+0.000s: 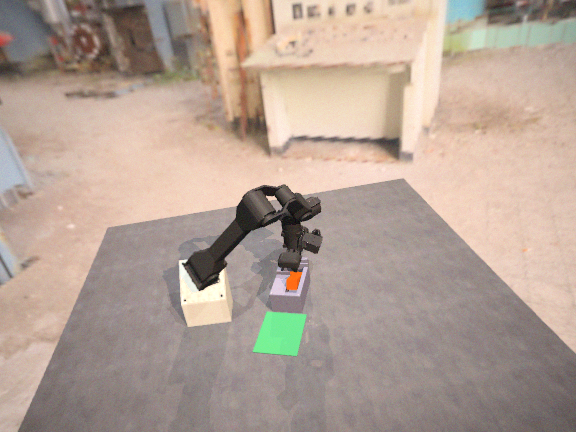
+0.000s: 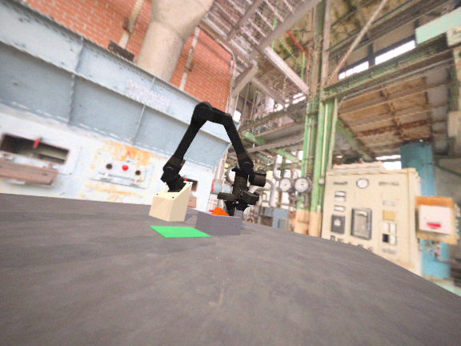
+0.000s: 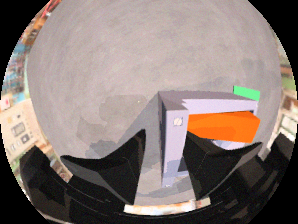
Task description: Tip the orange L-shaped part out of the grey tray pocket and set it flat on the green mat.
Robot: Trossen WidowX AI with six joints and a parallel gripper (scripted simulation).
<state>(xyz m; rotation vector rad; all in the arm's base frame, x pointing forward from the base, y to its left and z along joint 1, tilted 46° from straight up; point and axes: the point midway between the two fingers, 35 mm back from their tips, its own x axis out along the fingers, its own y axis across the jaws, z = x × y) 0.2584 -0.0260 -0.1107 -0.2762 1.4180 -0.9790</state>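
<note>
Now: the orange L-shaped part 3 cm behind my gripper tip and 5 cm to the right of it. The rest, counted from my gripper tip: green mat 10 cm behind, 21 cm to the right, 6 cm below.
</note>
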